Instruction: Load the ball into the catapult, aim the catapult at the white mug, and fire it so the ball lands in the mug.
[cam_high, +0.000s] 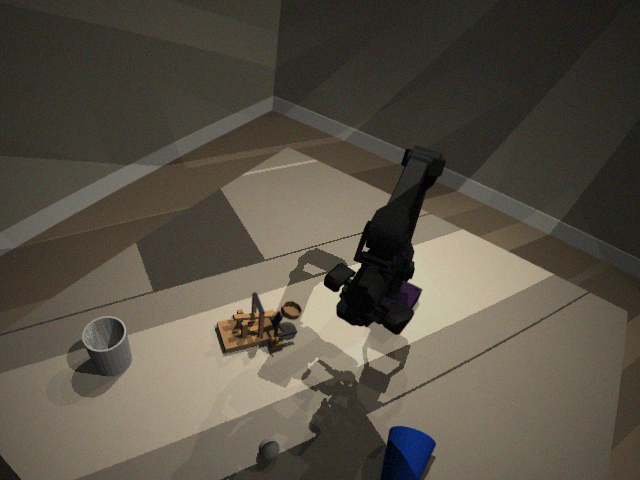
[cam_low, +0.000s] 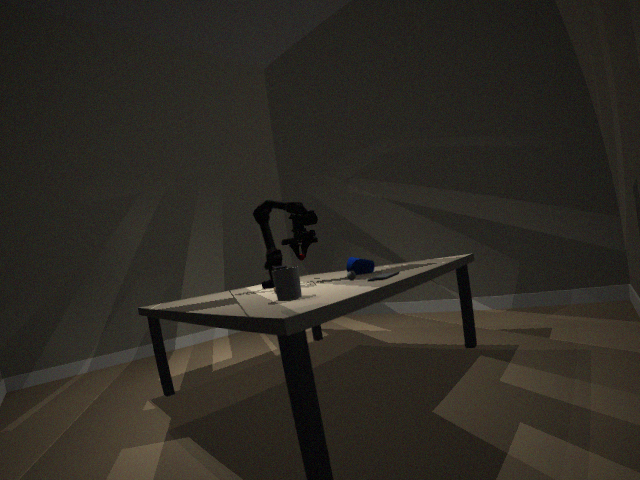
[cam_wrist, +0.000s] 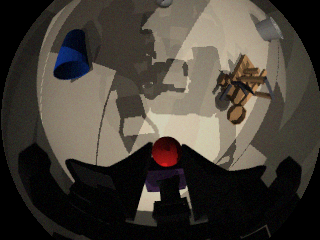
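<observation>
Right now the wooden catapult is 19 cm to the right of my gripper tip, 8 cm below it and 4 cm ahead of it. From my gripper tip the other things lie so: white mug: 46 cm to the right, 28 cm ahead, 10 cm below; then red ball: 1 cm above; then flat dark slab: 48 cm ahead, 12 cm to the right, 12 cm below.
</observation>
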